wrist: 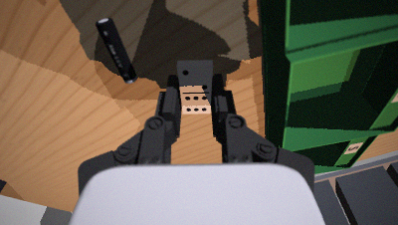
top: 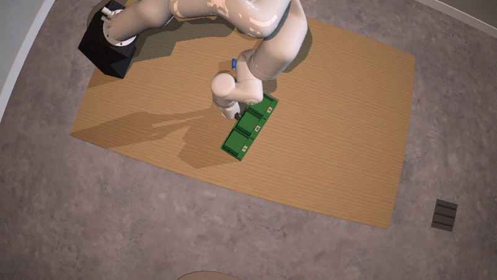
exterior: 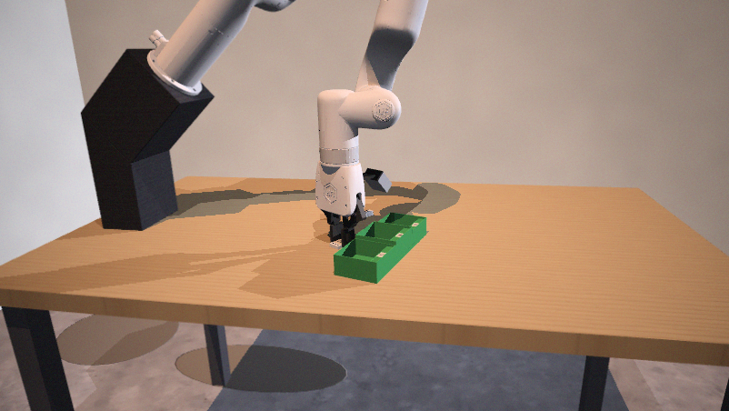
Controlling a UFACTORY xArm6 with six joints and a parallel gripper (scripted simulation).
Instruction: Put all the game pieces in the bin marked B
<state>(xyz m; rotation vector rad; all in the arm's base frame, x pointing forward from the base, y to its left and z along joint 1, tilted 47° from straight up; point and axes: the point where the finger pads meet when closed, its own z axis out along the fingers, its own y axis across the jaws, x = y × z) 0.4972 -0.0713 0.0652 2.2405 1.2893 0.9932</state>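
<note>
Right now my hand is 2 cm above the white domino. From my hand the other things lie so: black cylinder: 3 cm behind, 5 cm to the left, 2 cm below; green three-compartment bin: 9 cm ahead, 3 cm to the right; brass bolt: 1 cm behind, 14 cm to the left, 2 cm below.
</note>
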